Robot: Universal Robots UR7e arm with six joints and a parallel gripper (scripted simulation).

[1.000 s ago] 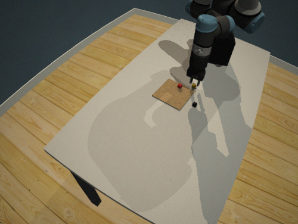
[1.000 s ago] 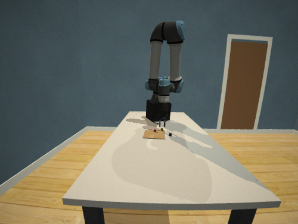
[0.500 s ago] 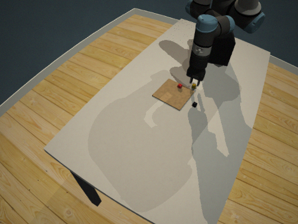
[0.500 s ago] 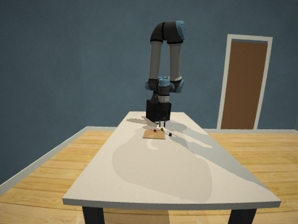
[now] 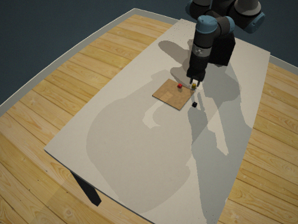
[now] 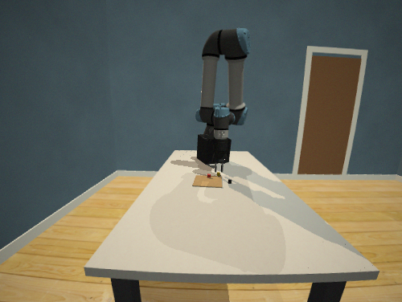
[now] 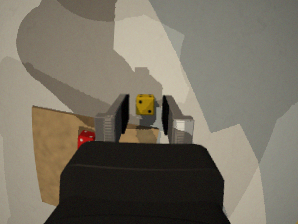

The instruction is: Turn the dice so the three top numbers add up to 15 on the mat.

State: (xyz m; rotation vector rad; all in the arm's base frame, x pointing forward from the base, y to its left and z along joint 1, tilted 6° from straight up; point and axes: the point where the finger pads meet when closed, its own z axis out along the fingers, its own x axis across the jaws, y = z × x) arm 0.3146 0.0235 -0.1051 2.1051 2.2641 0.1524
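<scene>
Right now the yellow die is 30 mm below my hand. Also, from my hand: black die: 110 mm ahead, 50 mm to the left, 30 mm below; red die: 40 mm ahead, 50 mm to the right, 30 mm below; brown mat: 90 mm ahead, 60 mm to the right, 40 mm below.
</scene>
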